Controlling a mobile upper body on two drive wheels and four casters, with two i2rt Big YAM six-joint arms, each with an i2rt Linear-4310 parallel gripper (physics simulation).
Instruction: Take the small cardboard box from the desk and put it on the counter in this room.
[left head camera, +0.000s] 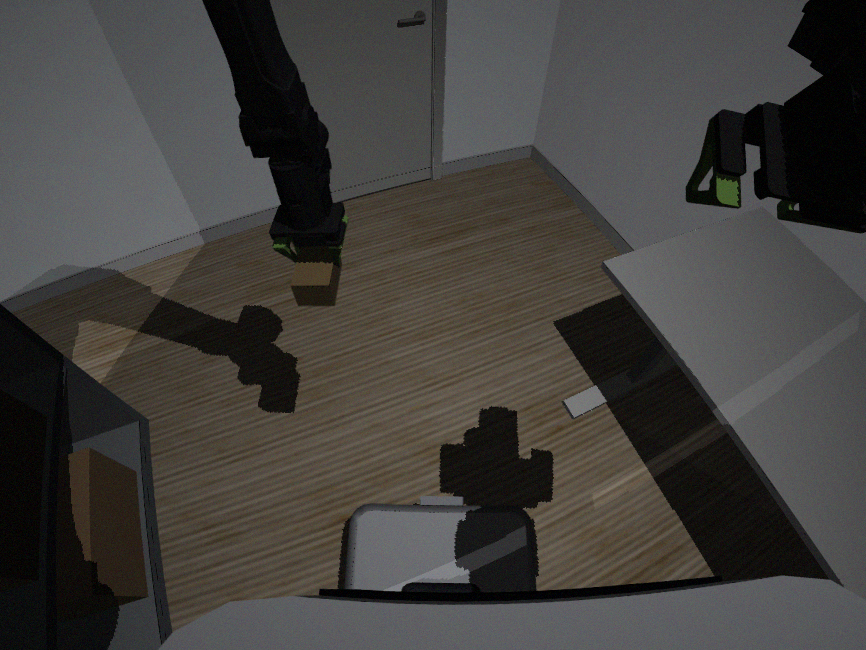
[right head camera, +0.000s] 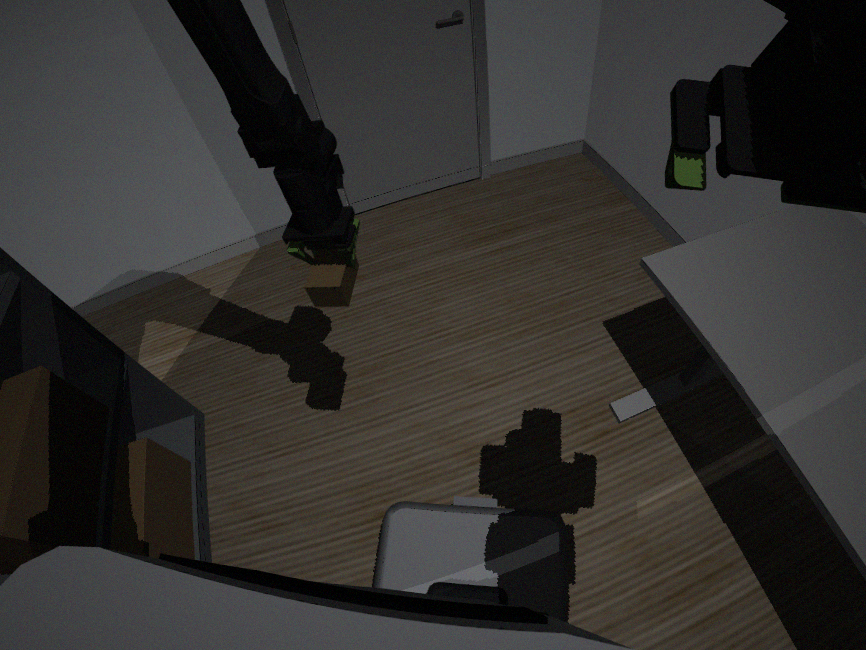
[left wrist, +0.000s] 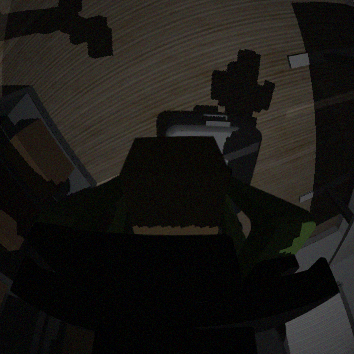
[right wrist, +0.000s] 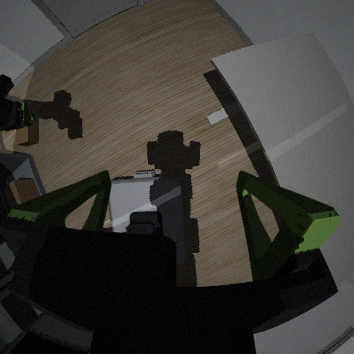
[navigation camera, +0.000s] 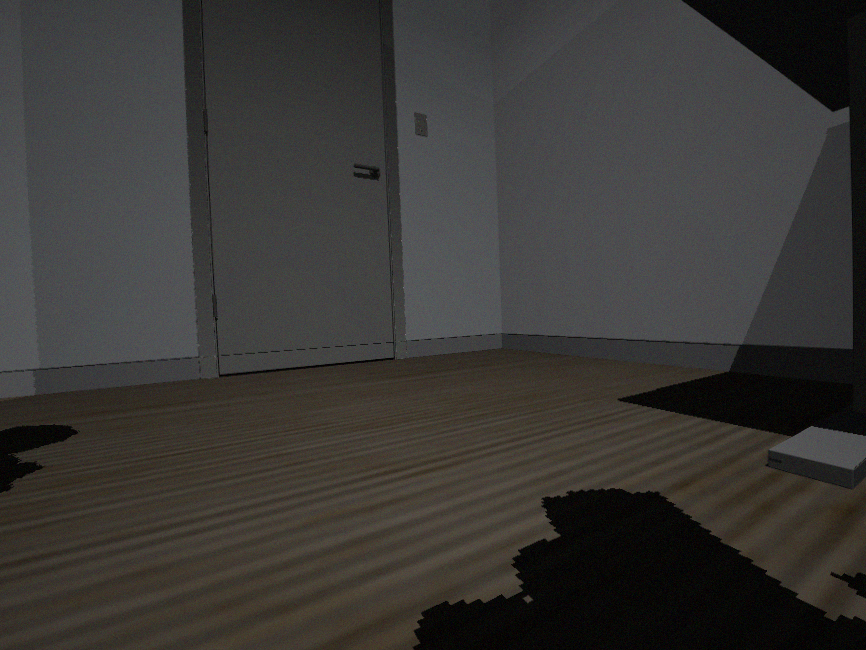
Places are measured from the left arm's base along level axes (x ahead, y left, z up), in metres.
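Pixels of known places: left gripper, fingertip midpoint: (left head camera: 320, 263) (right head camera: 336, 265) (left wrist: 174, 177) (right wrist: 27, 122); right gripper, fingertip midpoint: (left head camera: 734, 203) (right head camera: 725, 186) (right wrist: 173, 177).
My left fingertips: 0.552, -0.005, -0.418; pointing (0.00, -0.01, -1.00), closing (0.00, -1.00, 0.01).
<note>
Behind a point stands the place of what it marks, as x, y, z.
The small brown cardboard box (left head camera: 313, 283) {0.487, -0.012, -0.391} (right head camera: 330, 285) {0.486, -0.020, -0.391} (left wrist: 175, 180) {0.568, -0.005, -0.392} (right wrist: 27, 135) {0.500, -0.034, -0.392} is held off the floor, sticking out below the left fingers. My left gripper (left head camera: 309, 253) {0.552, -0.005, -0.418} (right head camera: 324, 256) {0.552, -0.005, -0.418} (right wrist: 27, 122) {0.552, -0.005, -0.418} is shut on it, with a finger at each side. My right gripper (left head camera: 758, 199) {0.367, -0.454, -0.120} (right head camera: 741, 183) {0.367, -0.454, -0.120} (right wrist: 173, 177) {0.367, -0.454, -0.120} is open and empty, high at the right of the head views. A pale flat top (left head camera: 734, 300) {0.721, -0.995, -0.690} (right head camera: 769, 300) {0.712, -0.939, -0.690} (right wrist: 295, 95) {0.677, -1.029, -0.690} stands at the right; whether it is the desk or the counter I cannot tell.
A dark-framed shelf unit (left head camera: 145, 447) {0.490, 0.917, -1.375} (right head camera: 200, 461) {0.400, 0.877, -1.373} with larger cardboard boxes (left head camera: 115, 517) {0.199, 0.808, -1.191} (right head camera: 164, 496) {0.215, 0.815, -1.168} stands at the near left. A small white slab (left head camera: 584, 401) (right head camera: 631, 405) (navigation camera: 818, 447) lies on the floor beside the pale top. A closed door (left head camera: 377, 90) {2.038, 0.095, -0.804} (navigation camera: 297, 174) {1.979, 0.225, -0.547} is in the far wall.
</note>
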